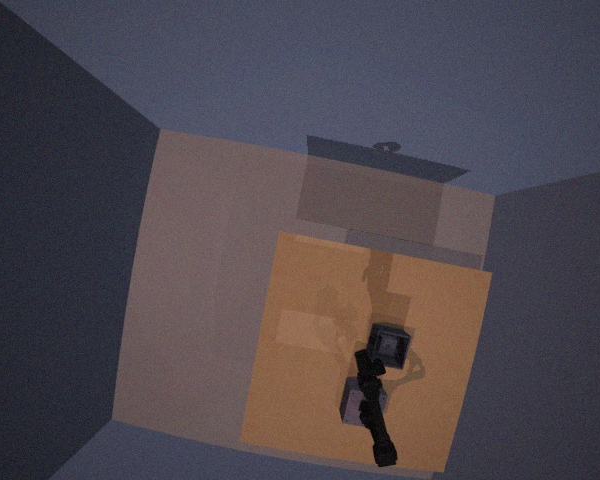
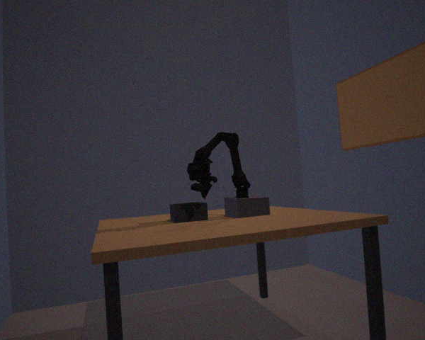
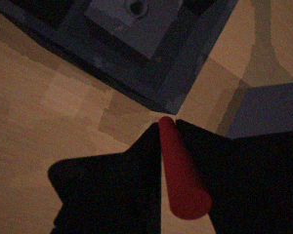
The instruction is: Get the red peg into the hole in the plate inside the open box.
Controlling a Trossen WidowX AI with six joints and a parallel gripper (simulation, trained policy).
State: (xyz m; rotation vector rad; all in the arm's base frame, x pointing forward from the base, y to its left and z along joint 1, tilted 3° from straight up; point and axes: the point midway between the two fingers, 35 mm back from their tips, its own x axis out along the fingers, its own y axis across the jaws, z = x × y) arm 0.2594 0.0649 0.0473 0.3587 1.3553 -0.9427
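Right now my gripper tip is 3 cm below the red peg and 1 cm to the right of it. Round my gripper tip: grey plate 11 cm to the right, 9 cm below, 8 cm ahead; dark box 11 cm to the right, 11 cm below, 8 cm ahead.
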